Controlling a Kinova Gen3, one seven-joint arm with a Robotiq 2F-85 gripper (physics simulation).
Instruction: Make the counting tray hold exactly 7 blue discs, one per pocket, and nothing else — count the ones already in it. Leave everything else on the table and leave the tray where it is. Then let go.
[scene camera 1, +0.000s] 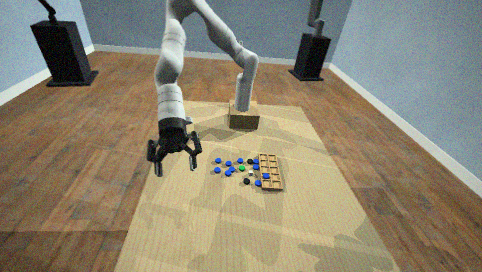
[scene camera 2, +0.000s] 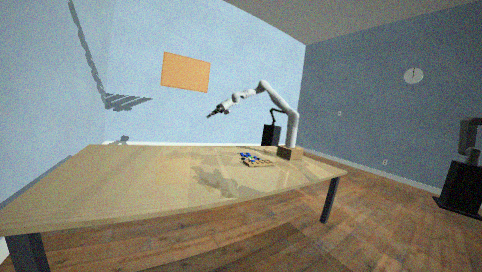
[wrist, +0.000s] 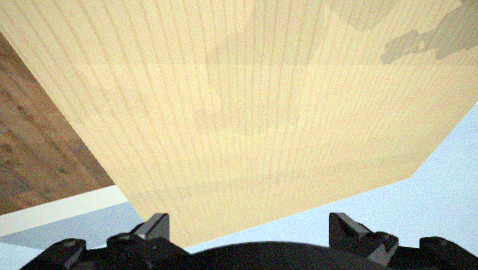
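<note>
Nothing is held by my gripper (scene camera 1: 176, 173), and it is open. I find the gripper in the wrist view (wrist: 249, 231) as well.
</note>
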